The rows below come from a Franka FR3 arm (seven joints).
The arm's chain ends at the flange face. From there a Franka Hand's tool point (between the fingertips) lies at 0.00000 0.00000 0.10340 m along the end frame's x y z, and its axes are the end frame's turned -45 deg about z.
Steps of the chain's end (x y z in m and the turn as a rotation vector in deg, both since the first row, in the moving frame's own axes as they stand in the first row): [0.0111, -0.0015, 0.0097, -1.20, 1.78, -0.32]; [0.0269, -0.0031, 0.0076, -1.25, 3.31, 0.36]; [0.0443, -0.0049, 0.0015, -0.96, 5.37, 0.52]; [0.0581, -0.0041, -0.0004, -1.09, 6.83, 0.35]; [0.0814, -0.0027, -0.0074, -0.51, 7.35, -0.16]
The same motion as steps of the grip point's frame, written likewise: [0.0097, 0.0106, 0.0096, -2.11, 0.41, -0.32]; [0.0238, 0.0227, 0.0074, -3.22, 1.46, 0.36]; [0.0404, 0.0360, 0.0010, -4.48, 3.12, 0.52]; [0.0513, 0.0483, -0.0012, -5.60, 4.06, 0.35]; [0.0682, 0.0656, -0.0083, -5.56, 4.84, -0.16]
